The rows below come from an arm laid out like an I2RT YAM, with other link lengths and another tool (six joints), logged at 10 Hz.
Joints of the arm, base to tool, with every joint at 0 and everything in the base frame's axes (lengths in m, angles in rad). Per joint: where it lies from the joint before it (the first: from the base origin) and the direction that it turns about. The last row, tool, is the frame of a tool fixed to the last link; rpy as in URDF.
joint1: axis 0 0 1 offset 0.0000 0.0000 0.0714
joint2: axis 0 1 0 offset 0.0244 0.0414 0.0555
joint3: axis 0 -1 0 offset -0.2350 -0.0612 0.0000
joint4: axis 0 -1 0 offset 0.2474 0.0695 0.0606
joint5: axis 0 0 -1 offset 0.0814 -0.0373 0.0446
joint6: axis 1 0 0 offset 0.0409 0.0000 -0.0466
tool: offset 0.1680 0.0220 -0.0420 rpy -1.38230 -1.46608 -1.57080
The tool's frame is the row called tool.
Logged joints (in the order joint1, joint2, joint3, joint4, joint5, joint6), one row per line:
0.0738 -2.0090 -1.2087 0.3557 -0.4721 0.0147
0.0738 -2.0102 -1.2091 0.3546 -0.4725 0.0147
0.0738 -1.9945 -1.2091 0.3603 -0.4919 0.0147
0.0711 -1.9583 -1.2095 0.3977 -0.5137 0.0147
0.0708 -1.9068 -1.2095 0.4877 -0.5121 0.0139
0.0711 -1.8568 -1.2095 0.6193 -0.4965 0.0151
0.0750 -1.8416 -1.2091 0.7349 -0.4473 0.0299
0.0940 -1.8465 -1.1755 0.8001 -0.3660 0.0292
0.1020 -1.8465 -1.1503 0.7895 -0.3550 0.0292
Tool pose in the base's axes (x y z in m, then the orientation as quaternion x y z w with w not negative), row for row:
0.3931 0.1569 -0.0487 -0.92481 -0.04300 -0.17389 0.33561
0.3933 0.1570 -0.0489 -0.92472 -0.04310 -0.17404 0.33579
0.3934 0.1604 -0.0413 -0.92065 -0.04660 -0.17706 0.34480
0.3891 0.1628 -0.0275 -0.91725 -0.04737 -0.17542 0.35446
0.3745 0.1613 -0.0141 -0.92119 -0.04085 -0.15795 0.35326
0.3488 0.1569 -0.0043 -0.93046 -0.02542 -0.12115 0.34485
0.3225 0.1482 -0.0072 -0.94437 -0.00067 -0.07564 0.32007
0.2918 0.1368 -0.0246 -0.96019 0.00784 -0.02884 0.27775
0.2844 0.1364 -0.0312 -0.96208 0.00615 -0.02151 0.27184
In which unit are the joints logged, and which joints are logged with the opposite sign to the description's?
The joints are logged in radians. Opposite sign: joint2, joint3, joint4.
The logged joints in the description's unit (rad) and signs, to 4 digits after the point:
0.0738 2.0090 1.2087 -0.3557 -0.4721 0.0147
0.0738 2.0102 1.2091 -0.3546 -0.4725 0.0147
0.0738 1.9945 1.2091 -0.3603 -0.4919 0.0147
0.0711 1.9583 1.2095 -0.3977 -0.5137 0.0147
0.0708 1.9068 1.2095 -0.4877 -0.5121 0.0139
0.0711 1.8568 1.2095 -0.6193 -0.4965 0.0151
0.0750 1.8416 1.2091 -0.7349 -0.4473 0.0299
0.0940 1.8465 1.1755 -0.8001 -0.3660 0.0292
0.1020 1.8465 1.1503 -0.7895 -0.3550 0.0292

